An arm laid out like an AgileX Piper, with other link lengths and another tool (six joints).
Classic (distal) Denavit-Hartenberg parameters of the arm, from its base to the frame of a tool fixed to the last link. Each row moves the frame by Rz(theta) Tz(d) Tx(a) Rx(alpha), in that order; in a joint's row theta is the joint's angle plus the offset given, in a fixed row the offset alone. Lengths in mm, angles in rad.
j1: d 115.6  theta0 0  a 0  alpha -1.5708
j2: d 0  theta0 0.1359  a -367.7  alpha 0
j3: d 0  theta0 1.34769  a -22.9  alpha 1.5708
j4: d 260.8  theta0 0  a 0  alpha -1.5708
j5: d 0  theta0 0  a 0  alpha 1.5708
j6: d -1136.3  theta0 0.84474  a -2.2  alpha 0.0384
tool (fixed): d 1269.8  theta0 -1.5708  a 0  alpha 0
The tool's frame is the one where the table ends.
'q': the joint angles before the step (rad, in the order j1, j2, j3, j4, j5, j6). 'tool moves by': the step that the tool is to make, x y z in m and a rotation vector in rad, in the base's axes. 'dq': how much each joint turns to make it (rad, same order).
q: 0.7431 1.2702 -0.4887 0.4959 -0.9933 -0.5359
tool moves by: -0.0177 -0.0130 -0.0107 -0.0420 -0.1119 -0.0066
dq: 0.0170 0.0000 0.1279 -0.0617 -0.2024 -0.0001
